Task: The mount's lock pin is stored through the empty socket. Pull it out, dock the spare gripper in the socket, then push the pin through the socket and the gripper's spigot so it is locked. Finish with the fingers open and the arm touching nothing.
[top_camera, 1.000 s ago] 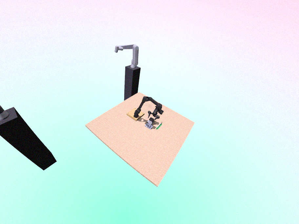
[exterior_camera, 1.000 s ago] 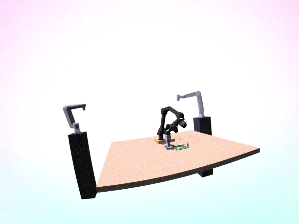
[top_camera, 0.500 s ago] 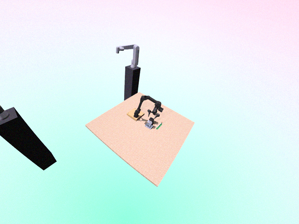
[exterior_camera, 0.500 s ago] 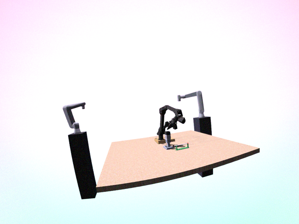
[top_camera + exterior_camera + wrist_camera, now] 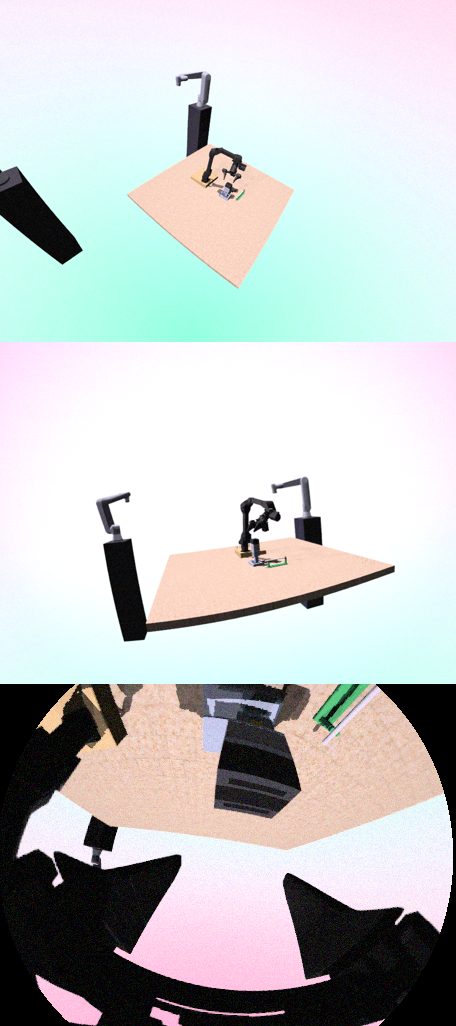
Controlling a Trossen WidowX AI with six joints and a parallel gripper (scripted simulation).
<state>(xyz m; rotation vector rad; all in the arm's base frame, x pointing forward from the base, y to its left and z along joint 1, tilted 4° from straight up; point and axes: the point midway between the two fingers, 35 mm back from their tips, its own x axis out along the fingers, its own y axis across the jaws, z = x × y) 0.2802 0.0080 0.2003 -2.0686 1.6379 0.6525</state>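
The green cradle lies 110 mm ahead of my gripper tip, 130 mm to the left of it and 210 mm below it. The rest, counted from my gripper tip: spare gripper 20 mm to the left, 110 mm below; mount 10 mm behind, 20 mm to the left, 180 mm below.
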